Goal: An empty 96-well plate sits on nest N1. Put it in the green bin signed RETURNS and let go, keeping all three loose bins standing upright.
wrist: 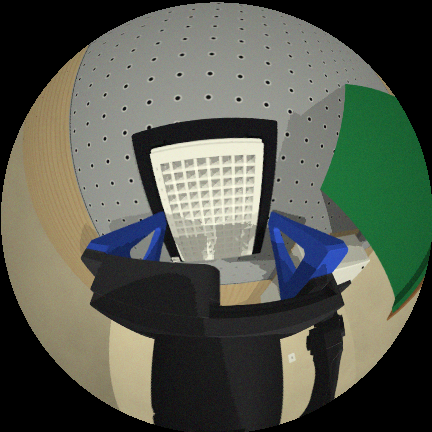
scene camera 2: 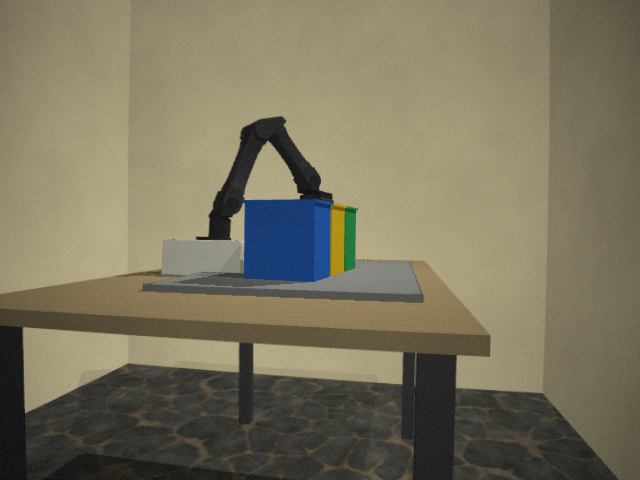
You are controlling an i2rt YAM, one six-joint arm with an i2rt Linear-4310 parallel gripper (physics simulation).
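Frame: origin at the arm's base, x ahead, y left, z up, level; metres.
Where they show: gripper, between the fingertips: point(wrist: 216, 217); arm's base, origin of its link: point(scene camera 2: 218, 243).
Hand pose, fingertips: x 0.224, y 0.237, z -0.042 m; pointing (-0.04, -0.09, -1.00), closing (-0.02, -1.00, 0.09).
Each offset is from my fingertips to the top centre of the thing. Level surfaces: height alone.
The white 96-well plate {dx +0.000, dy +0.004, dz -0.002 m} point(wrist: 212, 192) sits in the black frame of the nest {dx +0.000, dy +0.004, dz -0.012 m} point(wrist: 205, 128) in the wrist view. My gripper point(wrist: 216, 217) is open. Its two blue fingers stand wide apart, one on each side of the plate's near part, with nothing held; whether they touch the nest cannot be told. The green bin {dx +0.083, dy -0.211, dz +0.152 m} point(scene camera 2: 349, 240) point(wrist: 380, 175) stands upright, to the right in the wrist view. The yellow bin {dx +0.055, dy -0.341, dz +0.152 m} point(scene camera 2: 337, 240) and the blue bin {dx +0.027, dy -0.470, dz +0.152 m} point(scene camera 2: 279, 240) stand upright in the scene view. They hide the plate, the nest and the fingers there. The bin's sign does not show.
A grey perforated board {dz -0.028 m} point(scene camera 2: 379, 281) point(wrist: 195, 65) lies on the wooden table {dz -0.041 m} point(scene camera 2: 248, 315) point(wrist: 45, 150). A white block point(scene camera 2: 199, 256) point(wrist: 350, 267) stands by the arm's base. In the scene view the arm reaches down behind the blue bin's rim.
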